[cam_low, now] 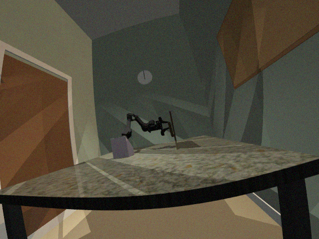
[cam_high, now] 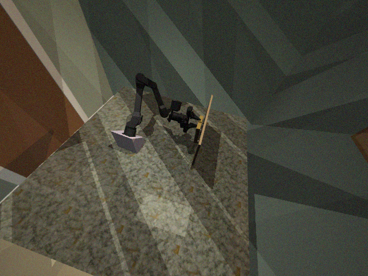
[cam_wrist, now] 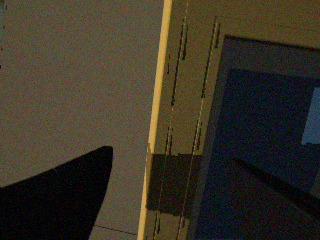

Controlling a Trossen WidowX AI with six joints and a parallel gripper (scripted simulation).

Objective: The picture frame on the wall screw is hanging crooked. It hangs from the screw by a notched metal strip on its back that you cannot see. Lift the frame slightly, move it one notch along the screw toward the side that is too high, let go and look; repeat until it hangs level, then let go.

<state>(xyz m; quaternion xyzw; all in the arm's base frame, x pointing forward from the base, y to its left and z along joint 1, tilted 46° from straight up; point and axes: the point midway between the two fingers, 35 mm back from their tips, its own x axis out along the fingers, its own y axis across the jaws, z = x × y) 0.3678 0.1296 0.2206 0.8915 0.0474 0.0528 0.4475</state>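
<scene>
Right now the picture frame is 10 mm ahead of my gripper tip and 50 mm below it. Also, from my gripper tip: thin upright wall panel 20 mm ahead, 10 mm to the right, 60 mm below.
</scene>
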